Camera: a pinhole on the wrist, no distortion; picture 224 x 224 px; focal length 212.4 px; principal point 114.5 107.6 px. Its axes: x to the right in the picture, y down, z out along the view. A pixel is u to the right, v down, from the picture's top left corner.
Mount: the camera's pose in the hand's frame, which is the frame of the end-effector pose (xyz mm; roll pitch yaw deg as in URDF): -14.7 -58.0 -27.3 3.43 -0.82 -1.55
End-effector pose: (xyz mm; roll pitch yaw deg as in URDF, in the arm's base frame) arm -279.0 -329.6 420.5 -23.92 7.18 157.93
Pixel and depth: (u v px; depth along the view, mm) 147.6 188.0 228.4
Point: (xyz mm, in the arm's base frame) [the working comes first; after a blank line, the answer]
In the camera's frame: 35.6 86.5 228.4

-354.3 -402.9 599.7
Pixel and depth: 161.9 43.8 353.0
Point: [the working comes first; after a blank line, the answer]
In the camera's frame: 78.8 -106.0 353.0

-357.3 -253.4 778.8
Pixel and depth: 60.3 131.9 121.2
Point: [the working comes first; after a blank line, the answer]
In the camera's frame: -30.9 13.9 121.2

-244.9 -334.7 532.0
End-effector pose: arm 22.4 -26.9 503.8 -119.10 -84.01 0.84
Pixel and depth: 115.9 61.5 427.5
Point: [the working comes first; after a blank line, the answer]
In the camera's frame: 2.8 -92.8 427.5

51.4 403.4 478.9
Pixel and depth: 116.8 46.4 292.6
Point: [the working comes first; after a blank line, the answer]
In the camera's frame: 3.2 -84.3 292.6

3.0 277.4 486.9
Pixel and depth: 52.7 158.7 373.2
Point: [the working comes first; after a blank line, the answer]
In the camera's frame: -108.6 89.8 373.2

184.3 274.5 358.8
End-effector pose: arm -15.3 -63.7 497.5 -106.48 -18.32 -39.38
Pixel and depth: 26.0 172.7 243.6
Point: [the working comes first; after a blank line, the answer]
In the camera's frame: -101.5 74.7 243.6

46.5 155.3 397.1
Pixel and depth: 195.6 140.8 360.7
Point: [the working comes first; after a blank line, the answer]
In the camera's frame: 137.7 56.4 360.7

299.3 107.3 468.3
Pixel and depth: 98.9 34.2 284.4
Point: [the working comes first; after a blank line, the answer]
In the camera's frame: -20.9 -98.3 284.4

113.8 204.2 573.6
